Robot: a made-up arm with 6 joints. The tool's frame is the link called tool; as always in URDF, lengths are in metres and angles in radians. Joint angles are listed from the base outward. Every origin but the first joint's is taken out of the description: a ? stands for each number. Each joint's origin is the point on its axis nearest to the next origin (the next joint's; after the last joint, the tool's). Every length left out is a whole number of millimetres.
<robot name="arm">
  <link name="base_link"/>
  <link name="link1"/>
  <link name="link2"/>
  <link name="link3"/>
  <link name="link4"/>
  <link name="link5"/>
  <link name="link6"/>
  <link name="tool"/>
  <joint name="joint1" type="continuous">
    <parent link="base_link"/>
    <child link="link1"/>
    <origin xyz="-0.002 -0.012 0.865"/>
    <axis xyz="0 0 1"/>
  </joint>
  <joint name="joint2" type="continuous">
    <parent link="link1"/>
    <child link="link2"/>
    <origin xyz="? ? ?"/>
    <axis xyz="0 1 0"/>
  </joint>
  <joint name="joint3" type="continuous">
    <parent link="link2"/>
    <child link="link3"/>
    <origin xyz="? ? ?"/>
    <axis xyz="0 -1 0"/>
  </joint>
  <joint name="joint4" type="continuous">
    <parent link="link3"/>
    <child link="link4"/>
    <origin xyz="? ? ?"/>
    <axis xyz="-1 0 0"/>
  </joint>
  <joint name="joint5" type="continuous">
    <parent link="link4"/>
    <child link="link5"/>
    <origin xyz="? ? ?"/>
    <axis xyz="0 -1 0"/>
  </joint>
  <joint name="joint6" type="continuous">
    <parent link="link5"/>
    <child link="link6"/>
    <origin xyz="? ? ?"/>
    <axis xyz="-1 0 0"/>
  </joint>
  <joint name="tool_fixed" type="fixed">
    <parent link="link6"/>
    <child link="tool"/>
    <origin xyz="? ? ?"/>
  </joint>
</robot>
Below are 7 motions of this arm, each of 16 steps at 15 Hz.
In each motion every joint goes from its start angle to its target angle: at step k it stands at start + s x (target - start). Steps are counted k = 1, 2, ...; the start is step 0. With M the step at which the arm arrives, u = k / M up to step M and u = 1 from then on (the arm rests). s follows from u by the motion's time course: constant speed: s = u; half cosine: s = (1 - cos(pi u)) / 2; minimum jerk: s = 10 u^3 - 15 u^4 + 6 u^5.
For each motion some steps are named. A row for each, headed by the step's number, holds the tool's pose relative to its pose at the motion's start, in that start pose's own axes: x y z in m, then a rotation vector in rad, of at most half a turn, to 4 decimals.
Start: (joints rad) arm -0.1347 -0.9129 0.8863 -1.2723 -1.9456 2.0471
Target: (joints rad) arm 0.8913 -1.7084 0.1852 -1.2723 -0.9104 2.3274
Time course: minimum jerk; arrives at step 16
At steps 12, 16:
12: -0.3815 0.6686 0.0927 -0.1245 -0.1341 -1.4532
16: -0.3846 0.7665 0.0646 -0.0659 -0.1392 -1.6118

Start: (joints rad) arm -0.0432 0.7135 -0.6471 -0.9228 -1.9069 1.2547
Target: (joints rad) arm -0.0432 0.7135 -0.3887 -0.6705 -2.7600 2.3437
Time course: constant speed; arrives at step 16
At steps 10, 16:
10: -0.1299 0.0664 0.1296 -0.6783 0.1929 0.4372
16: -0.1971 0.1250 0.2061 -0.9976 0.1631 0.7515

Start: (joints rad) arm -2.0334 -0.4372 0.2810 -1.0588 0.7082 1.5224
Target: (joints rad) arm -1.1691 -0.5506 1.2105 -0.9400 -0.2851 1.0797
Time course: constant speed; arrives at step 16
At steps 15, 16:
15: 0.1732 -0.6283 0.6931 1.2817 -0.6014 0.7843
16: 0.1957 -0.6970 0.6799 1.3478 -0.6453 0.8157

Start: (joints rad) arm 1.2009 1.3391 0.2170 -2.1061 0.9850 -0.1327
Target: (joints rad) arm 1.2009 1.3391 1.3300 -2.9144 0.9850 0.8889
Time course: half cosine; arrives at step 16
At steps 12, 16:
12: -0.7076 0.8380 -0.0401 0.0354 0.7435 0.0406
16: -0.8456 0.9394 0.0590 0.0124 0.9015 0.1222

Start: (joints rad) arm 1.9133 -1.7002 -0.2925 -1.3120 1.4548 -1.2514
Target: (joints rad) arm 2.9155 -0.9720 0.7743 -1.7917 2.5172 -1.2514
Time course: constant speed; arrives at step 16
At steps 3, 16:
3: 0.0975 -0.0584 -0.0832 0.0718 -0.3203 0.0912
16: 0.5307 -0.3986 -0.0808 -0.3122 -1.7395 0.3260

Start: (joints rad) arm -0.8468 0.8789 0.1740 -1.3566 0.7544 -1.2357
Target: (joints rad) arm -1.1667 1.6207 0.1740 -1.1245 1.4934 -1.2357
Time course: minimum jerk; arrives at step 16
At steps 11, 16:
11: 0.0713 -0.2565 0.7942 -0.5245 -0.5013 0.3945
16: 0.0080 -0.2973 0.9596 -0.6520 -0.5679 0.4513

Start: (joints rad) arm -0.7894 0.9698 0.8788 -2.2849 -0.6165 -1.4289
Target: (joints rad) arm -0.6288 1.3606 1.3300 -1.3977 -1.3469 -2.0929
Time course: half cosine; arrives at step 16
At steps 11, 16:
11: 0.0616 0.0384 0.2184 0.0422 -0.6278 -0.6057
16: 0.0752 0.0427 0.2726 0.0644 -0.8954 -0.6879

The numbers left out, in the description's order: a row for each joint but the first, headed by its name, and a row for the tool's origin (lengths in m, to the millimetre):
joint2: -0.014 -0.029 0
joint3: -0.011 0 0.631
joint4: 1.084 0 -0.014
joint5: 0 -0.138 -0.024
joint6: 0 0 -0.023
tool: 0 -0.007 -0.018

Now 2 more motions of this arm.
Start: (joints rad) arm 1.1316 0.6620 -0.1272 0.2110 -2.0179 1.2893
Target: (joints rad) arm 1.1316 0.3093 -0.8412 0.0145 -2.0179 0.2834
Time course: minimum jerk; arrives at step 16
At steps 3, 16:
3: 0.0240 0.0026 0.0038 0.0417 -0.0016 0.0186
16: 0.5369 0.1012 0.0789 0.8719 0.1470 0.3777

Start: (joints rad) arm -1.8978 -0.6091 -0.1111 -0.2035 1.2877 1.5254
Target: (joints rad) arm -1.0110 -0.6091 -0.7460 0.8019 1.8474 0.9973
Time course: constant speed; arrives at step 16
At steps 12, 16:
12: -0.4764 0.0181 0.4009 1.0654 -0.6013 0.0991
16: -0.6213 -0.0943 0.5474 1.5413 -0.8083 0.0706

